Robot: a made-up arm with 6 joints.
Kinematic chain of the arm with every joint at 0, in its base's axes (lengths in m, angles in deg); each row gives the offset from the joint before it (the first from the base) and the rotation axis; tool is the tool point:
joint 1: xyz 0 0 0.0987 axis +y
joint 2: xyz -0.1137 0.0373 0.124 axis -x
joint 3: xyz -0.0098 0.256 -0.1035 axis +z
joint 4: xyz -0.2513 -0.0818 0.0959 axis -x
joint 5: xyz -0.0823 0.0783 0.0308 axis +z
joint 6: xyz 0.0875 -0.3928 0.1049 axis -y
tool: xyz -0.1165 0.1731 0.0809
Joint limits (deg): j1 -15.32..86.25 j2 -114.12..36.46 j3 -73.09..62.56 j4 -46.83..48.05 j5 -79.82..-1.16 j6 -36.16..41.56
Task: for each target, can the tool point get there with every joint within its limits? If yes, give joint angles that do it. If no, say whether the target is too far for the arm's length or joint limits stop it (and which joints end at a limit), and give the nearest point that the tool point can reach.
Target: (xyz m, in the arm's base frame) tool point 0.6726 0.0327 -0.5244
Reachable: no: joint limits stop it (at a limit: joint 1, joint 2, joint 3, joint 5, joint 6) | nearest point 0.3277 -0.0288 0.0628 | short by 0.684 m
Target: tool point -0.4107 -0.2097 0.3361
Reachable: yes | joints 24.77 -63.52 42.82 -11.73 -68.03 12.57
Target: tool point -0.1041 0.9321 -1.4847
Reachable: no: too far | nearest point -0.1721 0.6820 -0.3093 | short by 1.204 m
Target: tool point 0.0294 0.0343 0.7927
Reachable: yes | joints 47.35 -40.24 -11.27 26.91 -8.35 -21.93
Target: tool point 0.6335 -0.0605 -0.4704
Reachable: no: joint limits stop it (at a limit: joint 1, joint 2, joint 3, joint 5, joint 6) | nearest point 0.3144 -0.0438 0.0544 | short by 0.614 m
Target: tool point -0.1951 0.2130 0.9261
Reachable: yes | joints 17.58 -47.54 -60.96 17.18 -29.62 -28.13
